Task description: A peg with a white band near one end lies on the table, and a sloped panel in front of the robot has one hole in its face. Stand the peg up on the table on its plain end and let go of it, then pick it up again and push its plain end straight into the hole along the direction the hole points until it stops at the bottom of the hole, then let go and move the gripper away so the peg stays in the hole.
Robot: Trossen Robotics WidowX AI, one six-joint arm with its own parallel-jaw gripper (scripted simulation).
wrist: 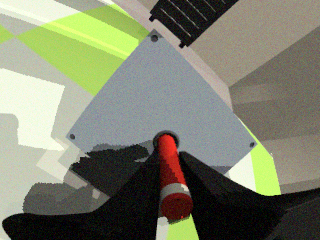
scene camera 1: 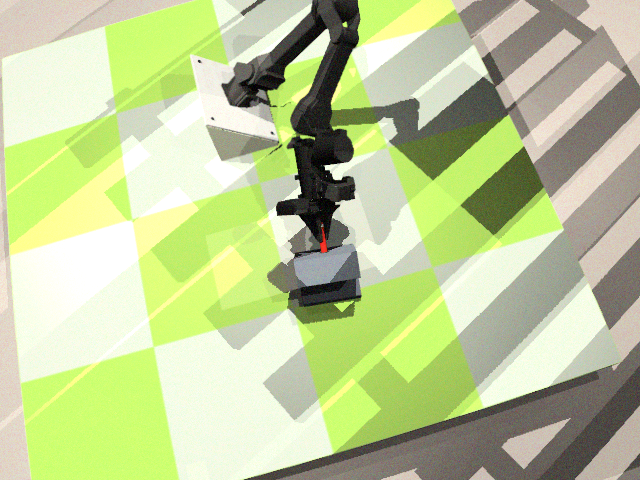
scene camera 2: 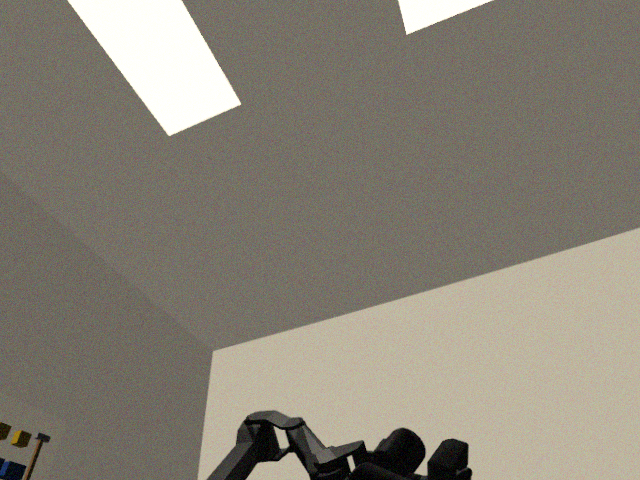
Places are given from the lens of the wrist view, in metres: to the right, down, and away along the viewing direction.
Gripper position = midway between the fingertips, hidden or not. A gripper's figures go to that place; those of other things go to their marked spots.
gripper (wrist: pixel 168 158): 0.01, 0.03, 0.10
red peg (wrist: pixel 175 199): 0.01, 0.03, 0.06
sloped grey panel (wrist: pixel 155 89): 0.00, -0.02, 0.11
The marked spots on the red peg and the sloped grey panel are 0.07 m apart.
